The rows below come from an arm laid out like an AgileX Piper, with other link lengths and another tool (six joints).
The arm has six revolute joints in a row. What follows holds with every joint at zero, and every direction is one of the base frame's. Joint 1 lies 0.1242 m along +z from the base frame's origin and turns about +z. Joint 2 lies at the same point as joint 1 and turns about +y. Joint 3 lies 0.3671 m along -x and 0.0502 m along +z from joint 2 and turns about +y. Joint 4 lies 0.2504 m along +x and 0.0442 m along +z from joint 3 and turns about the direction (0.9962, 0, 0.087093). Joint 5 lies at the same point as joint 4 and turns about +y. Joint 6 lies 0.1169 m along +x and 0.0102 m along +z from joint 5 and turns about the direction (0.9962, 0, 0.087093). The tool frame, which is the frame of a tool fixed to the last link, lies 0.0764 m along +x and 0.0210 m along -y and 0.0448 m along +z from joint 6; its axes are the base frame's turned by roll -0.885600, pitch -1.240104 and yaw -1.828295 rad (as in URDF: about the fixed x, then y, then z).
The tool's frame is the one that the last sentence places.
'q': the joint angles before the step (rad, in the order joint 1, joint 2, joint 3, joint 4, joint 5, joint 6). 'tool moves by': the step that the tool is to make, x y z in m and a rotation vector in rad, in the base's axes. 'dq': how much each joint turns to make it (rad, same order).
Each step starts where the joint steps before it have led.
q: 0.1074 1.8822 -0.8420 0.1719 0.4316 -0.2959
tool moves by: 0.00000 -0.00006 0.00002 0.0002 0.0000 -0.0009
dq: -0.0001 -0.0001 0.0000 0.0001 0.0000 0.0007
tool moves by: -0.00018 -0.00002 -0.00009 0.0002 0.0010 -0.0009
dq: 0.0000 0.0000 0.0000 0.0000 0.0009 0.0011
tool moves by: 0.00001 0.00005 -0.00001 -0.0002 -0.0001 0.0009
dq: 0.0001 0.0000 0.0000 -0.0001 -0.0001 -0.0008
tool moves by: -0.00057 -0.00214 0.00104 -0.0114 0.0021 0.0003
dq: 0.0000 -0.0032 -0.0014 -0.0282 0.0064 0.0236
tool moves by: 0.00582 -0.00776 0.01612 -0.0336 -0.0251 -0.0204
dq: -0.0001 -0.0285 -0.0286 -0.0963 0.0317 0.1008
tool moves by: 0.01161 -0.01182 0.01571 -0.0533 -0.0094 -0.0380
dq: 0.0001 -0.0075 -0.0653 -0.1238 0.0702 0.1337
